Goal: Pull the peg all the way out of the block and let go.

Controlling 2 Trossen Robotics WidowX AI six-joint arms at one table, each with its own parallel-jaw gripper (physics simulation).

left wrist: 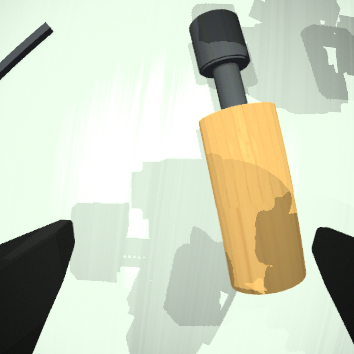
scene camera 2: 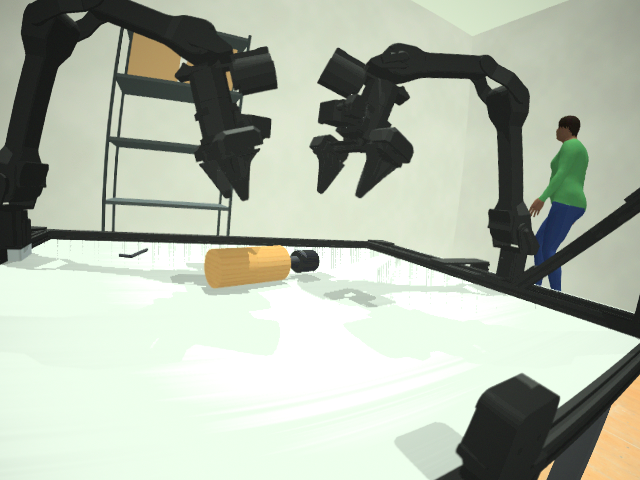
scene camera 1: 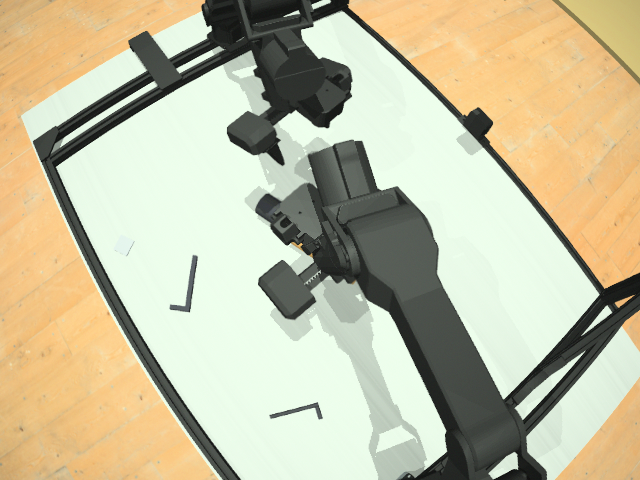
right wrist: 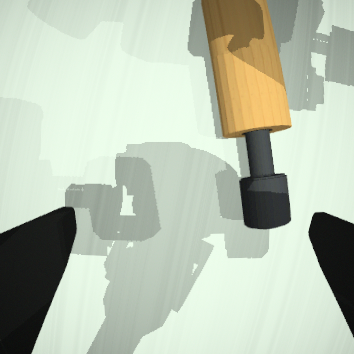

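Where they show: left gripper, fingertip midpoint: [left wrist: 197, 237] [scene camera 2: 236, 199] [scene camera 1: 314, 254]; right gripper, fingertip midpoint: [scene camera 2: 337, 195] [scene camera 1: 304, 145] [right wrist: 196, 222]; left arm's base, origin of the base link: [scene camera 2: 6, 245]; right arm's base, origin of the base link: [scene camera 2: 508, 279] [scene camera 1: 226, 35].
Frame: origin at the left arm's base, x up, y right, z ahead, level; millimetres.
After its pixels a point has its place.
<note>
The orange wooden cylinder block [scene camera 2: 247, 266] @(y 213, x 15, z 371 mm) [left wrist: 252, 200] @(y 173, x 35, z 383 mm) [right wrist: 250, 85] @(y 183, x 35, z 415 mm) lies on its side on the table. The dark peg [scene camera 1: 267, 205] @(y 149, x 27, z 499 mm) [scene camera 2: 305, 261] @(y 177, x 12, z 486 mm) [left wrist: 219, 42] @(y 151, x 27, z 488 mm) [right wrist: 266, 202] @(y 160, x 26, z 498 mm) sticks out of one end, its wide head and part of its thin shaft showing. My left gripper [scene camera 2: 236, 197] @(y 131, x 105, z 373 mm) [left wrist: 197, 237] @(y 131, x 105, z 373 mm) is open and empty above the block; in the left wrist view the block lies nearer the right-hand finger. My right gripper [scene camera 1: 303, 144] @(y 224, x 127, z 502 mm) [scene camera 2: 339, 194] @(y 224, x 127, z 502 mm) [right wrist: 196, 222] @(y 224, x 127, z 502 mm) is open and empty, above and beyond the peg's head. In scene camera 1 the left arm hides most of the block.
Two dark L-shaped pieces [scene camera 1: 191, 284] @(y -23, x -11, z 487 mm) [scene camera 1: 295, 410] @(y -27, x -13, z 228 mm) and a small pale square [scene camera 1: 124, 245] @(y -78, x -16, z 622 mm) lie on the table. A black rail frame runs around it, with a black box [scene camera 1: 478, 122] @(y 568, x 27, z 384 mm) [scene camera 2: 509, 421] @(y 586, x 30, z 362 mm) on one rail. The two wrists are close together.
</note>
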